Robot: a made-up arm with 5 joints.
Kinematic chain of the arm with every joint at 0, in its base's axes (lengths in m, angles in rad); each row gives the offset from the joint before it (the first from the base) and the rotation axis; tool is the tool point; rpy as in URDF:
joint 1: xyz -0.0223 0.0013 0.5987 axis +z
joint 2: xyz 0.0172 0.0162 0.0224 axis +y
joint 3: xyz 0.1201 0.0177 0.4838 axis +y
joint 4: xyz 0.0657 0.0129 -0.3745 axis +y
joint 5: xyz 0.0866 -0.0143 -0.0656 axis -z
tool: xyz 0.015 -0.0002 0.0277 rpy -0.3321 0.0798 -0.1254
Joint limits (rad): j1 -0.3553..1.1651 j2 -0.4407..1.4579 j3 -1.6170..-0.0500 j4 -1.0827..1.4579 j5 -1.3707..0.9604
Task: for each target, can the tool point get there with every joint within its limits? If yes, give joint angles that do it. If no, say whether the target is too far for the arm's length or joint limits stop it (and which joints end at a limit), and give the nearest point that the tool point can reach.
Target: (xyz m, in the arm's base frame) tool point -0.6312 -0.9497 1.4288
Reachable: no: too far | nearest point 0.1016 -0.0232 1.3812 | short by 1.182 m
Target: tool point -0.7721 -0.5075 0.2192
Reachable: no: joint limits stop it (at a limit: joint 1, joint 2, joint 3) | nearest point -0.0398 0.0618 0.4067 | short by 0.946 m
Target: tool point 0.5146 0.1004 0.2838
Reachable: yes | joints 0.1338 1.0306 -0.9187 0.8347 0.3885
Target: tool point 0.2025 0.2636 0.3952
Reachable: yes | joints 0.7500 1.0875 -0.2002 -0.6884 -0.4403
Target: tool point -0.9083 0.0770 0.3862
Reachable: no: joint limits stop it (at a limit: joint 1, joint 2, joint 3) | nearest point -0.0439 0.0688 0.4205 | short by 0.865 m
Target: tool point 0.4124 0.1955 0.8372
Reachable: yes | joints 0.3231 -0.1128 -0.6638 0.9940 -1.1576
